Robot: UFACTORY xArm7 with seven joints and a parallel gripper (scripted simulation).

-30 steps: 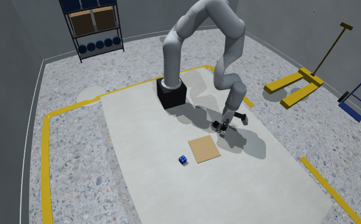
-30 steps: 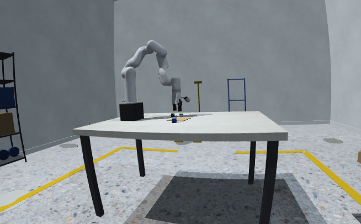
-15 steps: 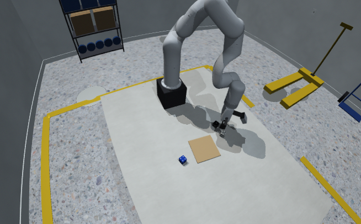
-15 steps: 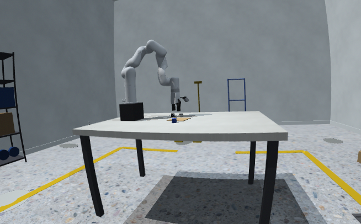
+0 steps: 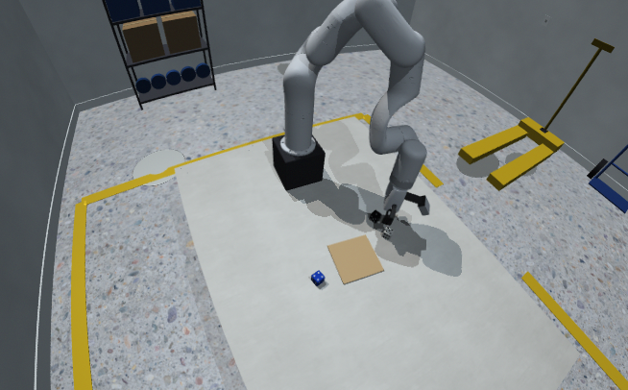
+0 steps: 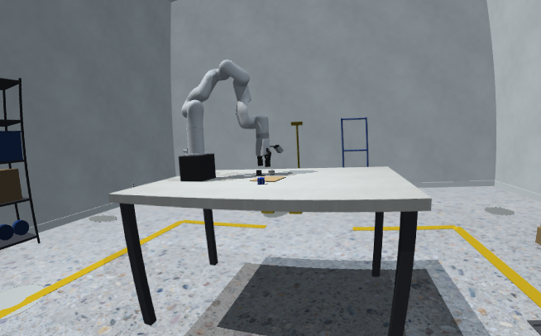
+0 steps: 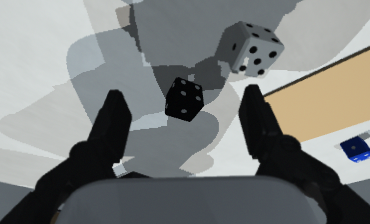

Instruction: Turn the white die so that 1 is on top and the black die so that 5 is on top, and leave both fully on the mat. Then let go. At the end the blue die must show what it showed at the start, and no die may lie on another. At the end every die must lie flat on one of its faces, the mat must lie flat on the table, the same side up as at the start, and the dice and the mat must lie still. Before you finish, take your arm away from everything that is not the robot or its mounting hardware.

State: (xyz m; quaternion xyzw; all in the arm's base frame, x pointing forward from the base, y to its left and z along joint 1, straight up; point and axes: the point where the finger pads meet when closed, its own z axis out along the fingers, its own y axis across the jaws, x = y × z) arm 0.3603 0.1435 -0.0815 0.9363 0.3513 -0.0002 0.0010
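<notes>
Right now my hand is 30 mm past the black die, 20 mm to the left of it and 40 mm above it. Round my hand: blue die: 60 mm ahead, 320 mm to the right, 40 mm below; white die: 50 mm ahead, 30 mm to the right, 40 mm below; tan mat: 60 mm ahead, 180 mm to the right, 60 mm below.
</notes>
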